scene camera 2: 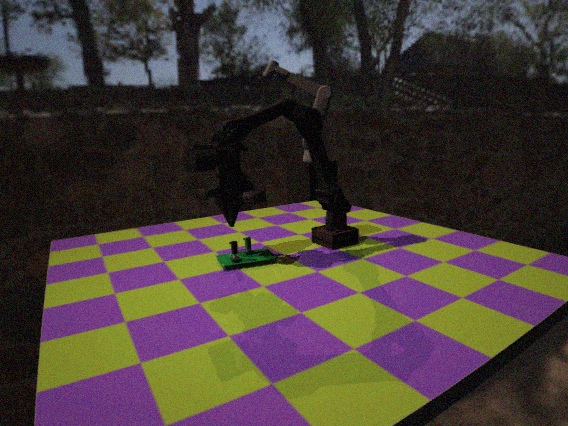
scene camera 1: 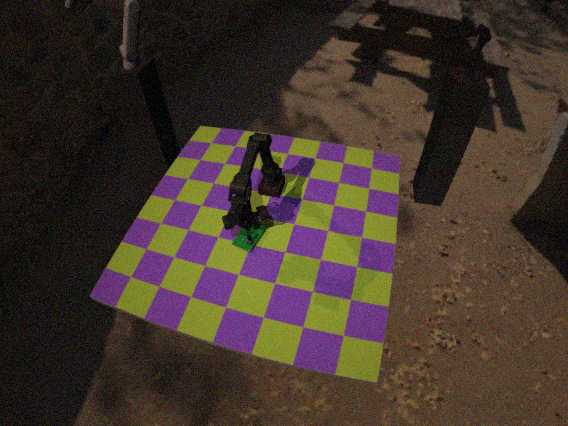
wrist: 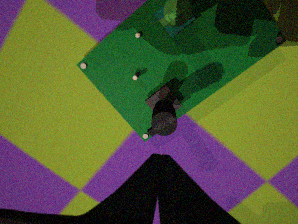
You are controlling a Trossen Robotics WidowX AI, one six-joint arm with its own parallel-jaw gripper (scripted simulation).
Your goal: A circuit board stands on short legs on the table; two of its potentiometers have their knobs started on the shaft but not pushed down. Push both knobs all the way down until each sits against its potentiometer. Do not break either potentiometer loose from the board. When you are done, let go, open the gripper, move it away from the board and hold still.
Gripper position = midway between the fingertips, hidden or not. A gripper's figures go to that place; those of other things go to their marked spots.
My gripper (wrist: 159, 162) is 0.11 m from the lens. A dark knob (wrist: 164, 122): 0.15 m from the lens.
